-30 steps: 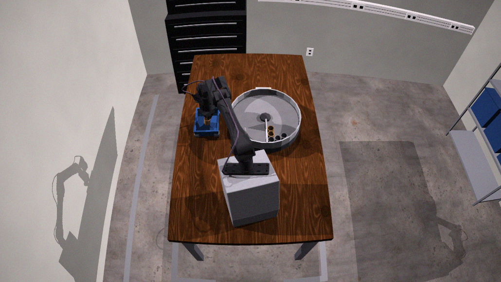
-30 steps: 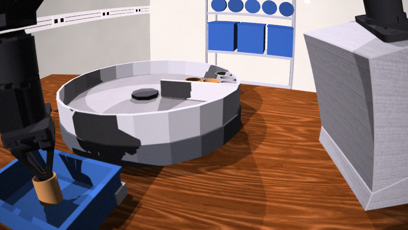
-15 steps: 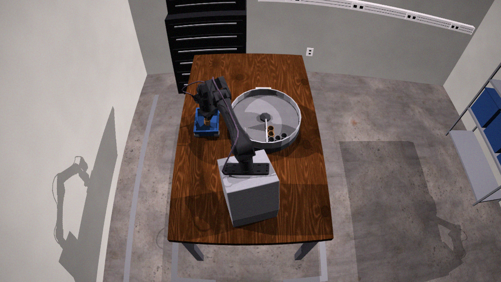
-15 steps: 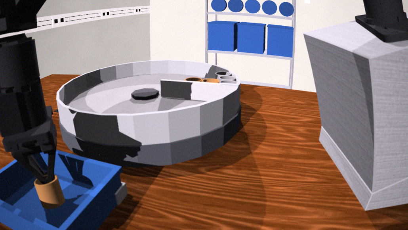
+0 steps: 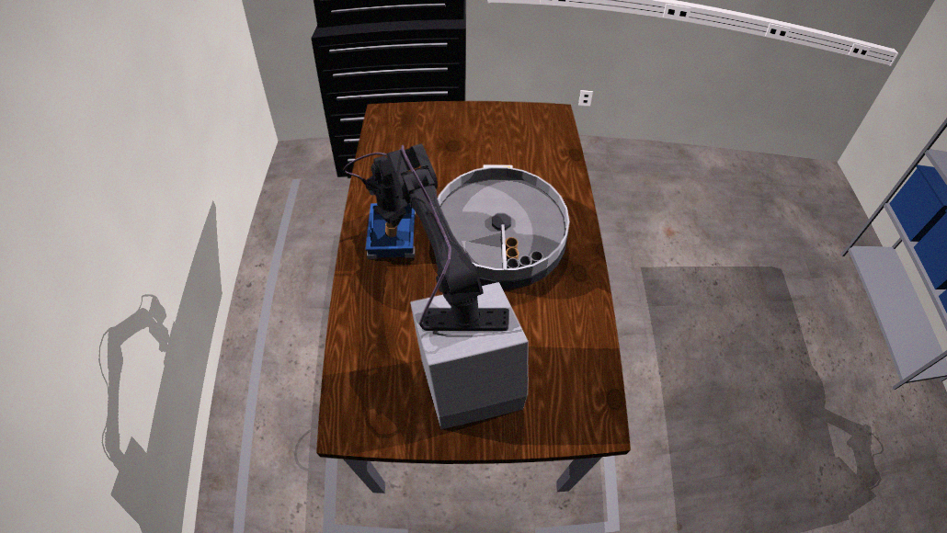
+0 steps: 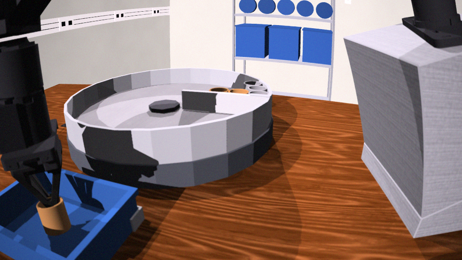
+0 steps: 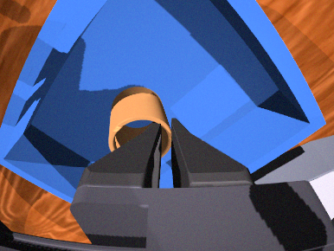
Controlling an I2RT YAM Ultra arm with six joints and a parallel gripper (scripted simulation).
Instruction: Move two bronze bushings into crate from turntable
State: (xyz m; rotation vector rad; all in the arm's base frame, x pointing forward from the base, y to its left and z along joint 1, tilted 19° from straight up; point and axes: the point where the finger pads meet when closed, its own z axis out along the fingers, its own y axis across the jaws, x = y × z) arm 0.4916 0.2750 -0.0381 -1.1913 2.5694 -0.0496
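The blue crate is 1 cm behind my hand, 1 cm to the left of it and 1 cm below it. Round my hand: grey turntable (3 cm ahead, 33 cm to the right, 1 cm above).
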